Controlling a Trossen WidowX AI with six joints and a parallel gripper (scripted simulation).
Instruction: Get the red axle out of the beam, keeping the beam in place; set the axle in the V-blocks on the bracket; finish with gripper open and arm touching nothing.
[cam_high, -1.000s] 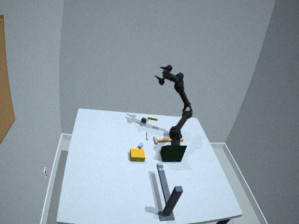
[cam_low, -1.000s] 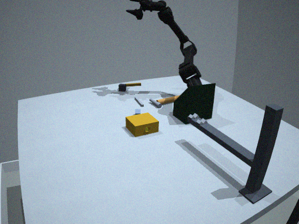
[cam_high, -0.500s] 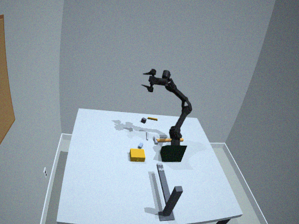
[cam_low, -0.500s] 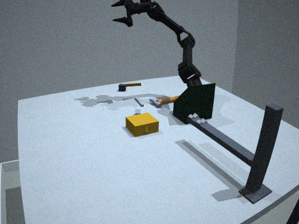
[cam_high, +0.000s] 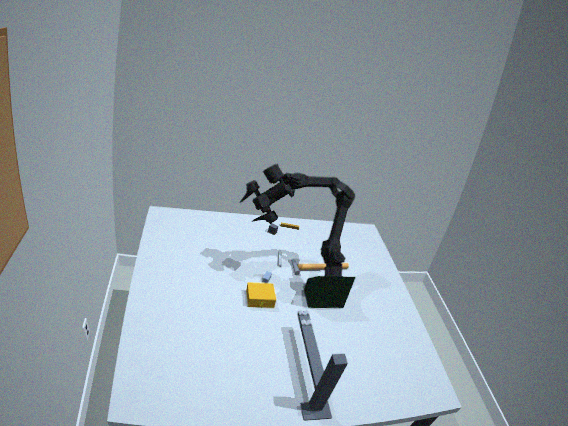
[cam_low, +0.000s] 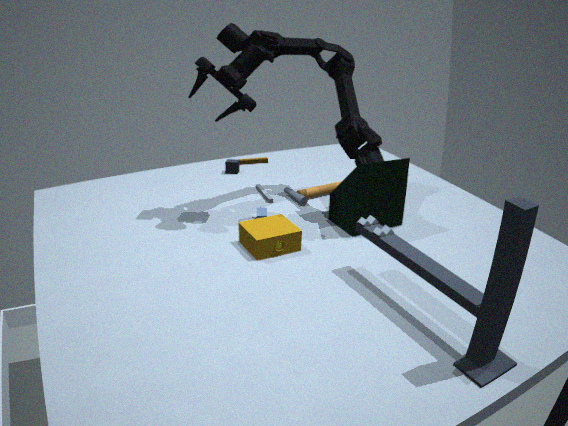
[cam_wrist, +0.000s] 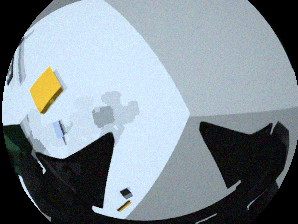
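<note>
Right now my gripper tip is 27 cm above the small blue-grey block, 13 cm past it and 7 cm to the right of it. The rest, counted from my gripper tip: grey pin: 28 cm below, 20 cm behind, 7 cm to the right; then yellow beam: 26 cm below, 22 cm to the left, 9 cm behind.
</note>
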